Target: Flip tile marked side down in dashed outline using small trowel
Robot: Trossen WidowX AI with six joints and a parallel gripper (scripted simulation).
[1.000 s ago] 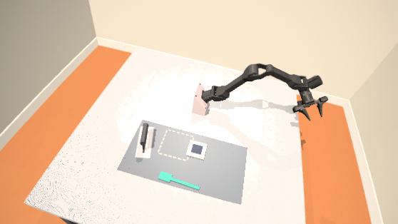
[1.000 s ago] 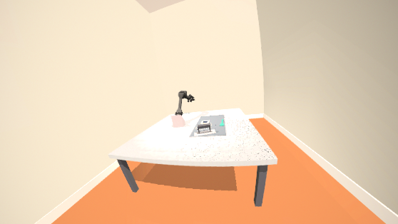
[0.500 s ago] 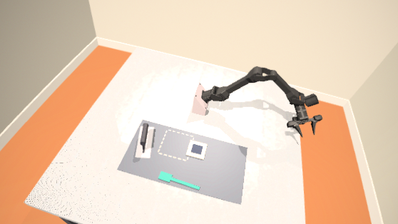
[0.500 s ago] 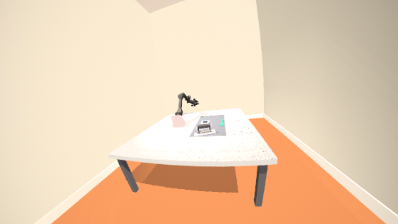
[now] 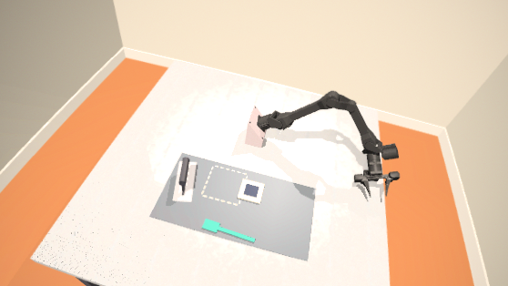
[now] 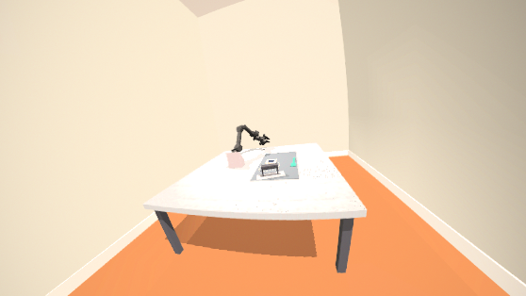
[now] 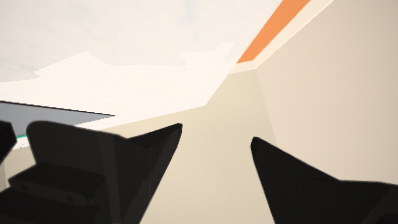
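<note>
Now: the teal trowel 620 mm to the right of my gripper tip, 210 mm ahead of it and 90 mm below it. Round my gripper tip: white tile (530 mm to the right, 90 mm below, 10 mm ahead); grey mat (580 mm to the right, 120 mm below, 80 mm ahead).
</note>
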